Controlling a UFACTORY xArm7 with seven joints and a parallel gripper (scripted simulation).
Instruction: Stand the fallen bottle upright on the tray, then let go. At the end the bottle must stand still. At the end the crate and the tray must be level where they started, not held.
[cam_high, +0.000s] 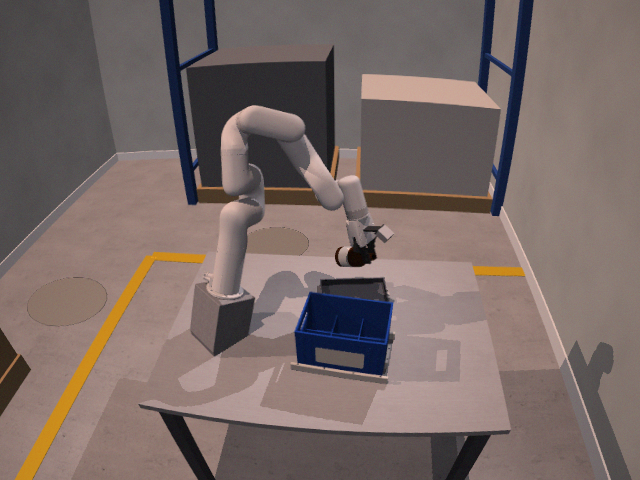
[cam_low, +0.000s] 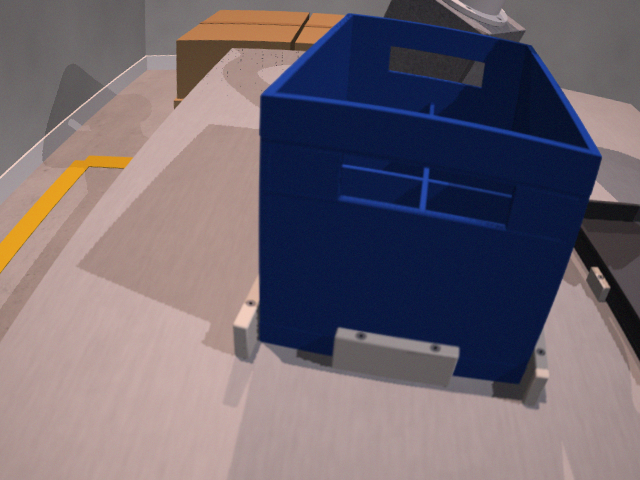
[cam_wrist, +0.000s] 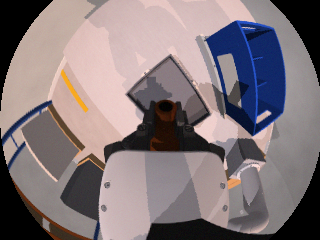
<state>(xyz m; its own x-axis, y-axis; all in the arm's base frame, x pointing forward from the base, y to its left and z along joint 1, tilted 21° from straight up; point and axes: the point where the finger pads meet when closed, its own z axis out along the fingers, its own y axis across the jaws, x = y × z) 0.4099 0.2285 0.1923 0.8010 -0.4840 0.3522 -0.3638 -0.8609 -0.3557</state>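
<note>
Now: hand 5 cm past the brown bottle, 3 cm above it and 2 cm to the right of it. From my hand the other things lie so: blue crate 28 cm to the right, 12 cm below; then tray 19 cm below, 4 cm behind, 1 cm to the right.
</note>
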